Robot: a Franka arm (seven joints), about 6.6 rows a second.
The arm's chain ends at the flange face. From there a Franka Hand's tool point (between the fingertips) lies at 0.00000 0.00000 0.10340 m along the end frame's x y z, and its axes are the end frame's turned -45 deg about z.
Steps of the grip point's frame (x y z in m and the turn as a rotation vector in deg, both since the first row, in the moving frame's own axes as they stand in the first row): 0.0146 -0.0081 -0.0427 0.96 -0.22 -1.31; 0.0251 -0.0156 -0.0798 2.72 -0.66 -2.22; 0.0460 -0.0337 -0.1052 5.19 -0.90 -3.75; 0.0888 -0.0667 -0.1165 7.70 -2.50 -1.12; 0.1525 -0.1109 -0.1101 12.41 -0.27 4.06; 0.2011 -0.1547 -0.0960 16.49 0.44 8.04; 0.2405 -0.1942 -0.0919 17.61 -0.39 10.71; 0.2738 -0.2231 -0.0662 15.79 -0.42 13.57
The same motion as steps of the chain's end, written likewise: 0.0061 -0.0151 -0.0427 0.52 -0.83 -1.31; 0.0111 -0.0262 -0.0797 1.46 -2.39 -2.22; 0.0166 -0.0511 -0.1048 3.03 -4.31 -3.75; 0.0287 -0.1035 -0.1155 3.68 -7.21 -1.12; 0.0449 -0.1703 -0.1077 8.58 -8.97 4.06; 0.0514 -0.2289 -0.0918 11.97 -11.35 8.04; 0.0532 -0.2838 -0.0871 12.18 -12.73 10.71; 0.0538 -0.3298 -0.0623 10.87 -11.46 13.57
